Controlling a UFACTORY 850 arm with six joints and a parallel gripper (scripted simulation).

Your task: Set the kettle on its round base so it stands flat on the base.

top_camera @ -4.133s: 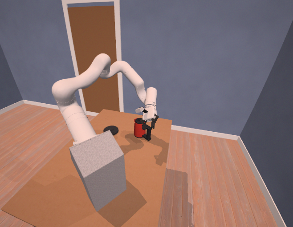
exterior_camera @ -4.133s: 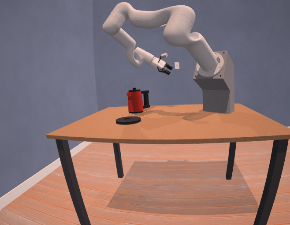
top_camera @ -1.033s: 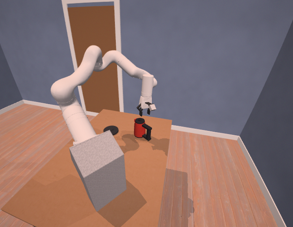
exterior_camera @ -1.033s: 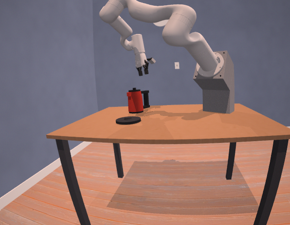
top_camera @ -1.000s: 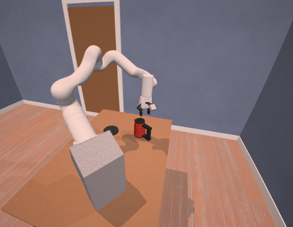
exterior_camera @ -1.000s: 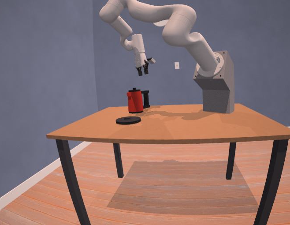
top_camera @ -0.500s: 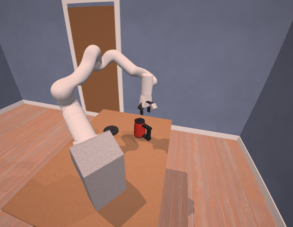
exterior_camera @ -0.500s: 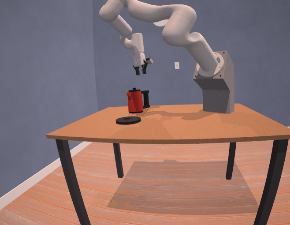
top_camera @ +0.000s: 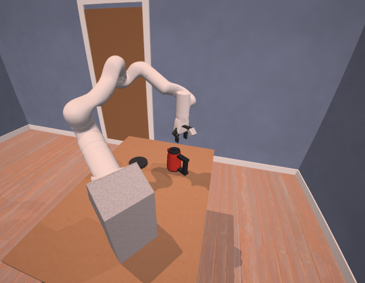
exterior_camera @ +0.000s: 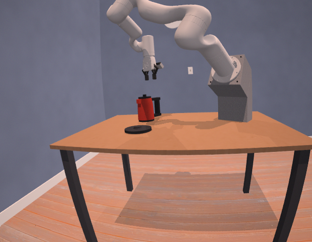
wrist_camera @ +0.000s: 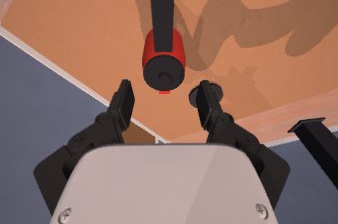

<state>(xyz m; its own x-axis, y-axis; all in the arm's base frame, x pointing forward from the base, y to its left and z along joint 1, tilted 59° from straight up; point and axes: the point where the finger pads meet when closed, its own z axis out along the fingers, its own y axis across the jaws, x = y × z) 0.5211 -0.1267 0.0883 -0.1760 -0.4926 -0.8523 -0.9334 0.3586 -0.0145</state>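
My gripper is now 210 mm above the red kettle, 30 mm to the right of it and 10 mm short of it. Also, from my hand: round black base (330 mm to the left, 290 mm below, 130 mm behind).
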